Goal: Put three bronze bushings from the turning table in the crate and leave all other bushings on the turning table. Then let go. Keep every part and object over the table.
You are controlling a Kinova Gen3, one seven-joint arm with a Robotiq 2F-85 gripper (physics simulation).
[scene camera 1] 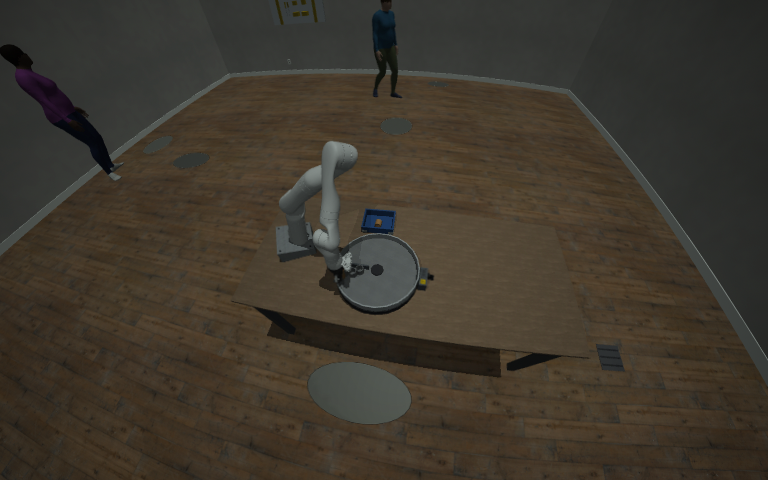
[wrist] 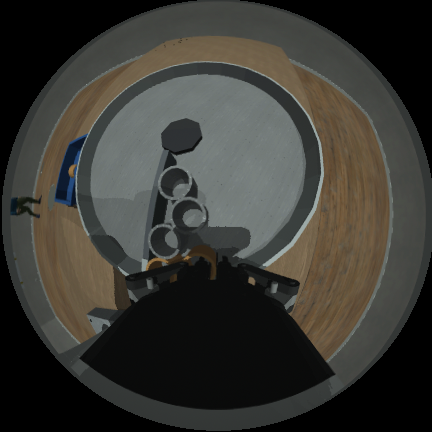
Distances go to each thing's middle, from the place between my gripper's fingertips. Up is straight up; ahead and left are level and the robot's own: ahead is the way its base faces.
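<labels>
Relative to the blue crate [scene camera 1: 371, 215], my hand is 410 mm to the right of it and 140 mm short of it, and it is also 30 mm above it.
</labels>
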